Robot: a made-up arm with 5 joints.
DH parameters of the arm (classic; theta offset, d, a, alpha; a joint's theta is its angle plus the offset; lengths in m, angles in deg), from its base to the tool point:
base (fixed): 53.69 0 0.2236 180
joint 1: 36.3 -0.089 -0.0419 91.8
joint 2: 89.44 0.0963 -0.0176 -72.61
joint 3: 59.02 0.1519 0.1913 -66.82
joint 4: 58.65 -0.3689 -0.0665 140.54
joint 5: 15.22 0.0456 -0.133 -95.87
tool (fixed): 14.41 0.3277 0 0
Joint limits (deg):
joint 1: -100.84..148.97
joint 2: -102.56..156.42
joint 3: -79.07..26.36
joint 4: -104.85..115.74
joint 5: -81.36..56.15
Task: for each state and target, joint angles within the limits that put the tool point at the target. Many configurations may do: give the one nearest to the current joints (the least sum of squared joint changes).
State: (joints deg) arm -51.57 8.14 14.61 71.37 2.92
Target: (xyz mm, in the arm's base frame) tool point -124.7 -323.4 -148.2
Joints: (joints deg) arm -27.06 26.03 9.94 56.12 6.19
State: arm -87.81 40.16 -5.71 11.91 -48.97
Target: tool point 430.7 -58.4 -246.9
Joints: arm -100.84 5.90 3.69 27.39 -34.18
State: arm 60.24 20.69 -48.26 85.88 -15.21
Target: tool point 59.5 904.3 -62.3
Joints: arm 56.56 52.77 -60.62 60.72 20.51
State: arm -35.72 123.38 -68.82 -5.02 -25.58
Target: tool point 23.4 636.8 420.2
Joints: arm -4.04 143.40 -60.21 -23.33 -20.95
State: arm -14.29 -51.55 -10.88 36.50 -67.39
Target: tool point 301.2 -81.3 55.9
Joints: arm 13.32 -86.07 18.63 31.64 -81.36
